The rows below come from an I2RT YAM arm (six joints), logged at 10 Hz.
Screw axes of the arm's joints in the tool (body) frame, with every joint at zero. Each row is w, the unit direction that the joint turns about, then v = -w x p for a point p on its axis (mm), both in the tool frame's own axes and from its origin. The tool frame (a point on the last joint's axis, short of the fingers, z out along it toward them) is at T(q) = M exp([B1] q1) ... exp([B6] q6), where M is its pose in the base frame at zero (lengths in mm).
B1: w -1 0 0 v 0 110.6 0
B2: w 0 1 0 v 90.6 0 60
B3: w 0 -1 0 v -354.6 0 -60
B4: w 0 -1 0 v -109.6 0 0
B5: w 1 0 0 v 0 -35.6 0
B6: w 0 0 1 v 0 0 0
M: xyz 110.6 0 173.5 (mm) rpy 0 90 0 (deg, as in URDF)
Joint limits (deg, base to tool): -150..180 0..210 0..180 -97..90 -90..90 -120..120
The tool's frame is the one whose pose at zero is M.
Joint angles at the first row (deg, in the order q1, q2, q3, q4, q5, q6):
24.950 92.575 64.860 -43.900 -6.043 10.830
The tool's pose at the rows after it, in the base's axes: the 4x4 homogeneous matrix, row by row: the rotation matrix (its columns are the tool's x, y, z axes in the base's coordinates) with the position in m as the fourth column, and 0 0 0 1 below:
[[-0.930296 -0.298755 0.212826 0.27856], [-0.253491 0.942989 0.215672 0.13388], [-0.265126 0.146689 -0.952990 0.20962], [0 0 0 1]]
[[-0.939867 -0.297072 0.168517 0.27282], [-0.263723 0.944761 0.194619 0.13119], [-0.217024 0.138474 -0.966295 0.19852], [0 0 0 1]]
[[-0.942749 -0.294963 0.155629 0.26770], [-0.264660 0.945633 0.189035 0.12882], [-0.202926 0.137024 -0.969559 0.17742], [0 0 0 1]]
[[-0.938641 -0.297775 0.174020 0.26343], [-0.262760 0.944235 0.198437 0.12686], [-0.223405 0.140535 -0.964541 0.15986], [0 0 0 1]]
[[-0.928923 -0.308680 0.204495 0.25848], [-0.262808 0.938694 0.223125 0.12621], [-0.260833 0.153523 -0.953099 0.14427], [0 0 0 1]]
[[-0.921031 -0.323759 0.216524 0.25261], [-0.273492 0.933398 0.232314 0.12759], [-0.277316 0.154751 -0.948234 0.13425], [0 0 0 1]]
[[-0.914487 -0.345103 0.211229 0.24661], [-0.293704 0.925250 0.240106 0.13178], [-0.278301 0.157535 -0.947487 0.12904], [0 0 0 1]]
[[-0.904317 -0.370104 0.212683 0.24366], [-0.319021 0.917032 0.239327 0.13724], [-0.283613 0.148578 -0.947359 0.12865], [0 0 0 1]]
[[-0.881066 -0.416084 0.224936 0.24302], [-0.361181 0.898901 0.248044 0.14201], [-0.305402 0.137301 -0.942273 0.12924], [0 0 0 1]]
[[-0.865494 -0.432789 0.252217 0.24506], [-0.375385 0.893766 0.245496 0.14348], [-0.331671 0.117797 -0.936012 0.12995], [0 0 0 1]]
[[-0.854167 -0.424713 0.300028 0.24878], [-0.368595 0.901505 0.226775 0.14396], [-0.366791 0.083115 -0.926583 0.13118], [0 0 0 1]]
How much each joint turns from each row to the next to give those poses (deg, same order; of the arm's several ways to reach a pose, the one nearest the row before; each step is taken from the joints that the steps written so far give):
0.022 0.350 -0.087 -1.355 -0.022 -1.398
0.000 0.371 -1.879 -0.678 0.022 -0.306
0.000 0.658 -4.284 4.110 -0.022 0.021
0.000 0.216 -4.263 5.704 -0.044 0.000
0.239 0.001 -4.326 6.644 -0.481 0.000
0.765 0.022 -2.799 3.805 0.044 -0.023
1.292 0.000 -1.444 1.530 -0.153 0.024
1.332 0.000 -0.129 0.327 0.481 -0.307
0.940 -0.002 -0.002 1.005 0.197 -1.901
0.175 0.023 0.001 1.378 0.961 -1.005
-0.001 0.000 0.001 1.922 2.295 -0.001

